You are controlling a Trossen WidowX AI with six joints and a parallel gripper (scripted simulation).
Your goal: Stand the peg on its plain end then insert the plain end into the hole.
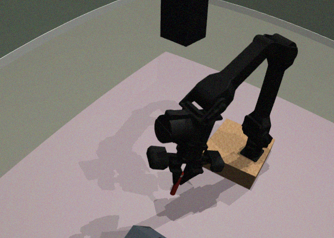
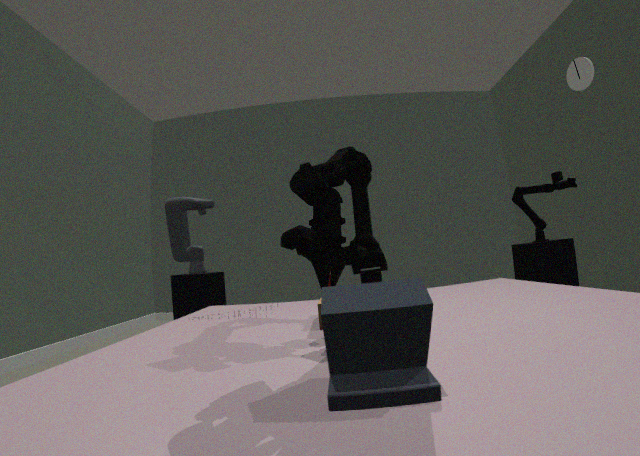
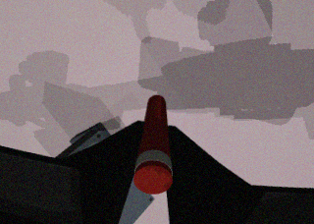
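The sloped panel lies 170 mm ahead of my gripper tip, 80 mm to the left of it and 40 mm below it. Round my gripper tip: red peg 10 mm behind, 20 mm above.
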